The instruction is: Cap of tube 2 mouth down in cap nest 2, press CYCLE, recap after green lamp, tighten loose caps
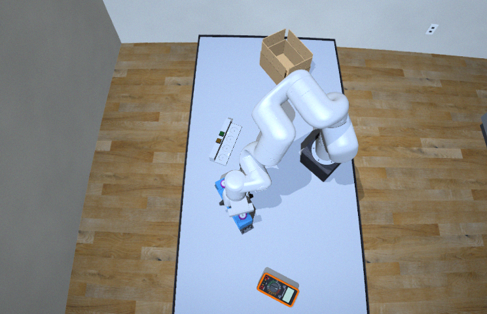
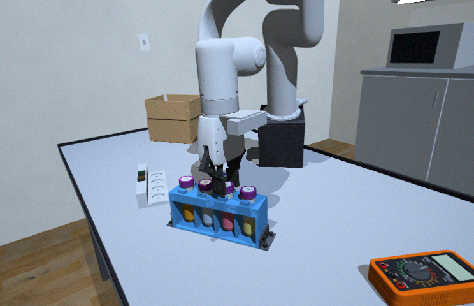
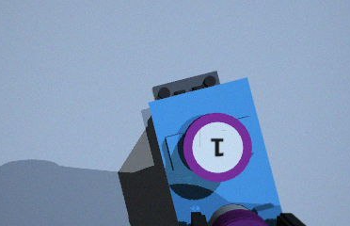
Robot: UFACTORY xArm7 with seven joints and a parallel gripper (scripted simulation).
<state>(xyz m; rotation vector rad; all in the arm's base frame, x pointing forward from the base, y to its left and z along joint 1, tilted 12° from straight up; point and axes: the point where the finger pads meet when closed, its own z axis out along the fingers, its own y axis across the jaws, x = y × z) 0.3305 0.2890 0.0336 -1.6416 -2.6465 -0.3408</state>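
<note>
The purple cap marked 2 is 1 cm below my hand. Also, from my hand: cap 3: 4 cm to the right, 3 cm ahead, 2 cm below; then cap marked 1: 4 cm to the left, 3 cm behind, 2 cm below; then cap 4: 8 cm to the right, 7 cm ahead, 2 cm below.
</note>
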